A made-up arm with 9 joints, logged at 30 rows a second.
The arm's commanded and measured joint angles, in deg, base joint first. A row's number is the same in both.
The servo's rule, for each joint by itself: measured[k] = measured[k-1] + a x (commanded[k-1-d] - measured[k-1]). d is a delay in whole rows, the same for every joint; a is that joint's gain. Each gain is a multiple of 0.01, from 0.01 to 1. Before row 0 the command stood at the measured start. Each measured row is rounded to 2 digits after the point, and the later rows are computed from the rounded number. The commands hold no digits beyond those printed.
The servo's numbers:
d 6
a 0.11 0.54 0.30 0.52 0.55 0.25 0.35 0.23 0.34
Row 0, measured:
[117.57 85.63 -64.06 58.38 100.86 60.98 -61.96 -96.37 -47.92]
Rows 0 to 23, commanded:
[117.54 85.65 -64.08 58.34 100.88 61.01 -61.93 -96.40 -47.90]
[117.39 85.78 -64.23 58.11 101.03 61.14 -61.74 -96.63 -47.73]
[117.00 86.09 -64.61 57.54 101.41 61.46 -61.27 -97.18 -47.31]
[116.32 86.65 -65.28 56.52 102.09 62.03 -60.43 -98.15 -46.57]
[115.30 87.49 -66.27 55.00 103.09 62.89 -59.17 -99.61 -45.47]
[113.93 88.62 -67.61 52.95 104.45 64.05 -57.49 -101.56 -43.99]
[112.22 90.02 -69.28 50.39 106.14 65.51 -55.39 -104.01 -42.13]
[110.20 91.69 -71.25 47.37 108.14 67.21 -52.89 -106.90 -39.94]
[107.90 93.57 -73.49 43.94 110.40 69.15 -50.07 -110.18 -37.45]
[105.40 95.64 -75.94 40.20 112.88 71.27 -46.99 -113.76 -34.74]
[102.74 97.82 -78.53 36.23 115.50 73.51 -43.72 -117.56 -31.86]
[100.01 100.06 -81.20 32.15 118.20 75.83 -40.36 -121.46 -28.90]
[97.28 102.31 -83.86 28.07 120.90 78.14 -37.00 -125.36 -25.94]
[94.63 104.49 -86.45 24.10 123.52 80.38 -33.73 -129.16 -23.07]
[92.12 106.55 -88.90 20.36 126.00 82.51 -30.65 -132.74 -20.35]
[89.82 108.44 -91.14 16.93 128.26 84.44 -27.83 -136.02 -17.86]
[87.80 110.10 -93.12 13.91 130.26 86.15 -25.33 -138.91 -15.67]
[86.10 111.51 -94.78 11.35 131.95 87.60 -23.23 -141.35 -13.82]
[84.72 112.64 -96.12 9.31 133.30 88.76 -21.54 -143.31 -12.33]
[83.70 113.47 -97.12 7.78 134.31 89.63 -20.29 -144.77 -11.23]
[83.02 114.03 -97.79 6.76 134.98 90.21 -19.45 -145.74 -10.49]
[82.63 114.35 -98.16 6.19 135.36 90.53 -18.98 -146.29 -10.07]
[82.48 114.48 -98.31 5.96 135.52 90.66 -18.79 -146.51 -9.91]
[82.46 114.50 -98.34 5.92 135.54 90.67 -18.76 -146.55 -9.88]
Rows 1 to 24, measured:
[117.57 85.63 -64.06 58.38 100.86 60.98 -61.96 -96.37 -47.92]
[117.57 85.63 -64.06 58.38 100.86 60.98 -61.96 -96.37 -47.92]
[117.57 85.63 -64.06 58.38 100.86 60.98 -61.96 -96.37 -47.92]
[117.57 85.63 -64.06 58.38 100.86 60.98 -61.96 -96.37 -47.92]
[117.57 85.63 -64.06 58.38 100.86 60.98 -61.96 -96.37 -47.92]
[117.57 85.63 -64.06 58.38 100.86 60.98 -61.96 -96.37 -47.92]
[117.57 85.64 -64.07 58.36 100.87 60.99 -61.95 -96.38 -47.91]
[117.55 85.72 -64.12 58.23 100.96 61.03 -61.88 -96.44 -47.85]
[117.49 85.92 -64.27 57.87 101.21 61.14 -61.67 -96.61 -47.67]
[117.36 86.31 -64.57 57.17 101.69 61.36 -61.24 -96.96 -47.30]
[117.13 86.95 -65.08 56.04 102.46 61.74 -60.52 -97.57 -46.68]
[116.78 87.85 -65.84 54.43 103.55 62.32 -59.46 -98.49 -45.77]
[116.28 89.02 -66.87 52.33 104.97 63.12 -58.04 -99.76 -44.53]
[115.61 90.46 -68.18 49.75 106.71 64.14 -56.24 -101.40 -42.97]
[114.76 92.14 -69.77 46.73 108.74 65.39 -54.08 -103.42 -41.09]
[113.73 94.03 -71.62 43.33 111.02 66.86 -51.60 -105.80 -38.93]
[112.52 96.08 -73.69 39.64 113.48 68.52 -48.84 -108.50 -36.53]
[111.14 98.23 -75.94 35.75 116.08 70.35 -45.87 -111.48 -33.94]
[109.62 100.43 -78.32 31.76 118.73 72.30 -42.77 -114.67 -31.22]
[107.97 102.62 -80.76 27.78 121.36 74.32 -39.61 -118.00 -28.45]
[106.23 104.74 -83.20 23.92 123.91 76.37 -36.47 -121.39 -25.70]
[104.42 106.74 -85.58 20.29 126.30 78.39 -33.45 -124.75 -23.03]
[102.59 108.55 -87.84 16.97 128.48 80.33 -30.61 -128.01 -20.53]
[100.78 110.15 -89.92 14.05 130.39 82.15 -28.03 -131.08 -18.25]

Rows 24 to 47, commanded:
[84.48 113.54 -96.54 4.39 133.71 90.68 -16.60 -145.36 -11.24]
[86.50 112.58 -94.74 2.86 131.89 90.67 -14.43 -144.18 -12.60]
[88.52 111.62 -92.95 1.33 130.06 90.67 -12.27 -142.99 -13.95]
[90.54 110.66 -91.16 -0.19 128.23 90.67 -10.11 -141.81 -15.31]
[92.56 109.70 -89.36 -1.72 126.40 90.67 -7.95 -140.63 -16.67]
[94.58 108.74 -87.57 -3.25 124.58 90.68 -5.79 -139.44 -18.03]
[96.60 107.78 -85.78 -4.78 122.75 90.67 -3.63 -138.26 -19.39]
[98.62 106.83 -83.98 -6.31 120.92 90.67 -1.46 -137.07 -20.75]
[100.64 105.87 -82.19 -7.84 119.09 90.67 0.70 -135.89 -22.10]
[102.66 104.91 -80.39 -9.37 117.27 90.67 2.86 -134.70 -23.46]
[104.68 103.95 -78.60 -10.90 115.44 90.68 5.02 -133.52 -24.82]
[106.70 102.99 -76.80 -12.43 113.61 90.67 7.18 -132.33 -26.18]
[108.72 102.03 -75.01 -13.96 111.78 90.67 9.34 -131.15 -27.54]
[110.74 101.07 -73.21 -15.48 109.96 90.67 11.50 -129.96 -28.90]
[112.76 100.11 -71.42 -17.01 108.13 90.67 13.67 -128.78 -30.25]
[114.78 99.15 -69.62 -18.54 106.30 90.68 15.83 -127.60 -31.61]
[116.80 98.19 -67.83 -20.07 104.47 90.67 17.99 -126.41 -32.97]
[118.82 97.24 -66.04 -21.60 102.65 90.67 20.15 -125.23 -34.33]
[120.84 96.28 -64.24 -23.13 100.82 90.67 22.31 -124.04 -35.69]
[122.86 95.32 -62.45 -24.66 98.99 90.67 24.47 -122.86 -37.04]
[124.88 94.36 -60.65 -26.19 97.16 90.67 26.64 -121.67 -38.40]
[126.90 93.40 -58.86 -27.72 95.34 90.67 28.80 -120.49 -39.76]
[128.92 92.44 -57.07 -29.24 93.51 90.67 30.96 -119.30 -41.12]
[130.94 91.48 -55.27 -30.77 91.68 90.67 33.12 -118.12 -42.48]
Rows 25 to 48, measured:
[99.01 111.49 -91.78 11.59 131.99 83.80 -25.76 -133.89 -16.24]
[97.33 112.56 -93.38 9.61 133.27 85.26 -23.85 -136.39 -14.54]
[95.76 113.35 -94.70 8.13 134.21 86.50 -22.31 -138.54 -13.16]
[94.32 113.89 -95.74 7.12 134.84 87.51 -21.14 -140.32 -12.11]
[93.02 114.21 -96.51 6.52 135.21 88.30 -20.32 -141.74 -11.36]
[91.86 114.37 -97.06 6.21 135.39 88.89 -19.77 -142.85 -10.86]
[91.05 113.92 -96.90 5.26 134.47 89.34 -18.66 -143.43 -10.99]
[90.55 113.20 -96.25 4.01 133.05 89.67 -17.18 -143.60 -11.54]
[90.33 112.35 -95.26 2.62 131.41 89.92 -15.46 -143.46 -12.36]
[90.35 111.44 -94.03 1.16 129.66 90.11 -13.59 -143.08 -13.36]
[90.59 110.50 -92.63 -0.34 127.87 90.25 -11.62 -142.52 -14.49]
[91.03 109.55 -91.11 -1.85 126.06 90.36 -9.58 -141.81 -15.69]
[91.64 108.59 -89.51 -3.37 124.24 90.44 -7.50 -140.99 -16.95]
[92.41 107.64 -87.85 -4.90 122.41 90.50 -5.39 -140.09 -18.24]
[93.32 106.68 -86.15 -6.43 120.58 90.54 -3.26 -139.12 -19.55]
[94.35 105.72 -84.42 -7.96 118.76 90.57 -1.12 -138.10 -20.88]
[95.49 104.76 -82.67 -9.49 116.93 90.60 1.03 -137.05 -22.22]
[96.72 103.80 -80.91 -11.02 115.10 90.62 3.18 -135.96 -23.57]
[98.04 102.84 -79.14 -12.55 113.27 90.63 5.34 -134.85 -24.92]
[99.44 101.88 -77.36 -14.07 111.45 90.64 7.50 -133.73 -26.27]
[100.91 100.92 -75.58 -15.60 109.62 90.65 9.66 -132.59 -27.62]
[102.44 99.96 -73.79 -17.13 107.79 90.66 11.82 -131.44 -28.98]
[104.02 99.00 -72.00 -18.66 105.96 90.66 13.98 -130.28 -30.34]
[105.65 98.05 -70.21 -20.19 104.14 90.66 16.14 -129.12 -31.70]

